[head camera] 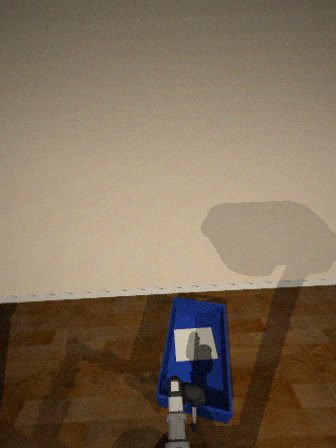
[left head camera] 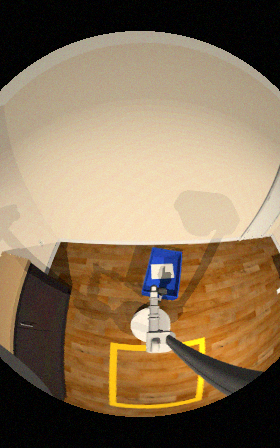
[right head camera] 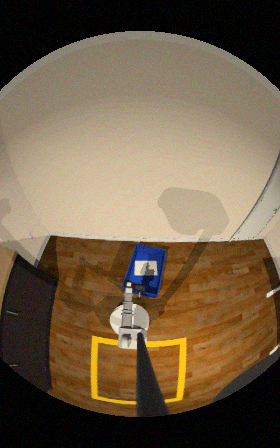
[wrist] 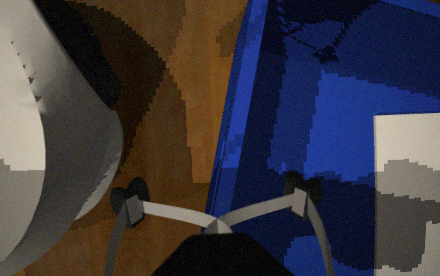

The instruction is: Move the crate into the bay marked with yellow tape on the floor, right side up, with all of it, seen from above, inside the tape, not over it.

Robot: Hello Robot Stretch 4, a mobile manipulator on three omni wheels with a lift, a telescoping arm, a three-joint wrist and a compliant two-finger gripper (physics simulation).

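Frame: origin at the robot's base, x ahead, y up, z right, level; centimetres.
Where they show: gripper, fingertip midpoint: (left head camera: pixel 158 295) (wrist: pixel 216 190).
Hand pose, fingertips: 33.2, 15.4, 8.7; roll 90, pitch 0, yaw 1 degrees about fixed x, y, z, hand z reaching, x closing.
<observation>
Things, the pixels of their top centre, and the offset from my fingertips, as dx, dy, dz. "pt": a spot on its surface instead.
- blue crate, middle of its top: (head camera: pixel 196 342) (right head camera: pixel 145 267) (left head camera: pixel 163 270) +29.1, +3.8, +6.6
- yellow tape, surface spot: (left head camera: pixel 113 375) pt -111.4, -18.1, -47.1
- dark cabinet, surface spot: (left head camera: pixel 42 325) pt -56.5, +31.8, -110.0
The blue crate (head camera: pixel 181 371) (left head camera: pixel 161 256) (right head camera: pixel 150 253) (wrist: pixel 340 100) stands right side up on the wooden floor near the wall, outside the yellow tape, with a white rectangle on its inner bottom. The yellow tape (left head camera: pixel 113 375) (right head camera: pixel 94 370) outlines a bay on the other side of the robot's base. My gripper (wrist: pixel 216 190) is open with nothing held. It is above the crate's end nearer the base. In the wrist view one fingertip appears over the floor outside the crate's side wall and the other over its inside. Fingertip height above the rim is unclear.
My round white base (left head camera: pixel 140 325) (right head camera: pixel 120 318) (wrist: pixel 20 100) is between the crate and the bay. A dark cabinet (left head camera: pixel 42 325) (right head camera: pixel 27 310) stands at the left. The wall (head camera: pixel 150 200) rises just beyond the crate's far end. My dark mast (right head camera: pixel 150 380) covers part of the bay.
</observation>
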